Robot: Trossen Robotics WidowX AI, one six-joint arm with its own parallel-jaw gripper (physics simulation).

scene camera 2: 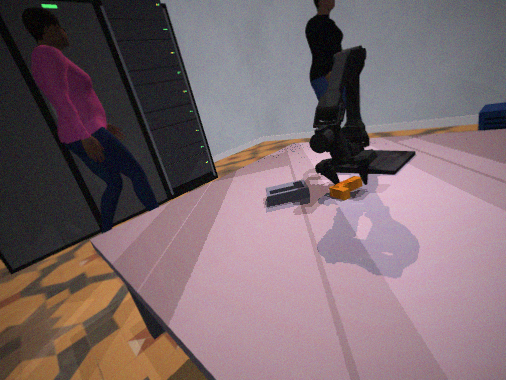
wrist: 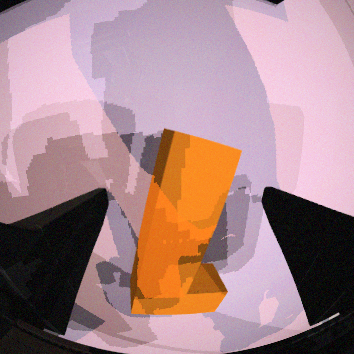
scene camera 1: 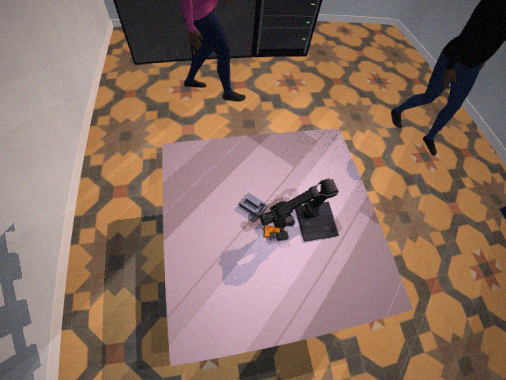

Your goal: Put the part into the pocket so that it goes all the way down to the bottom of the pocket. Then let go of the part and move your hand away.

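Where they show: gripper, fingertip midpoint: (scene camera 2: 352, 185) (wrist: 186, 195) (scene camera 1: 278, 231); arm's base, origin of the base link: (scene camera 1: 308, 213).
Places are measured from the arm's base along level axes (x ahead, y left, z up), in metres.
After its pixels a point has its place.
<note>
The orange L-shaped part (scene camera 1: 270, 231) @[x 0.263, y 0.027, z 0.004 m] (scene camera 2: 342, 191) @[x 0.300, y 0.036, z 0.004 m] (wrist: 192, 200) @[x 0.209, y 0.039, z 0.006 m] lies on the table beside the grey block with the pocket (scene camera 1: 243, 202) @[x 0.346, y -0.190, z 0.008 m] (scene camera 2: 288, 198) @[x 0.329, y -0.134, z -0.011 m], apart from it. The block's long recess faces up and looks empty; the block does not show in the wrist view. My gripper (scene camera 1: 274, 227) @[x 0.216, y 0.041, z -0.014 m] (scene camera 2: 352, 183) @[x 0.216, y 0.041, z -0.014 m] (wrist: 186, 195) @[x 0.216, y 0.041, z -0.014 m] is open and points down low over the part. In the wrist view the part's long bar lies between the two fingers, slightly tilted, with a gap on each side. Its short foot points right near the bottom. The exact fingertip height is hard to tell.
The pink table top (scene camera 1: 210, 310) @[x 0.702, y 0.306, z -0.024 m] (scene camera 2: 260, 300) @[x 0.729, y 0.012, z -0.024 m] carries the arm's black base plate (scene camera 1: 320, 227) @[x -0.029, y 0.102, z -0.006 m] (scene camera 2: 395, 161) @[x 0.004, y 0.133, z -0.009 m], close to the part. Strong shadows cross the table. Two people and dark server cabinets (scene camera 1: 220, 42) (scene camera 2: 140, 75) stand beyond the table.
</note>
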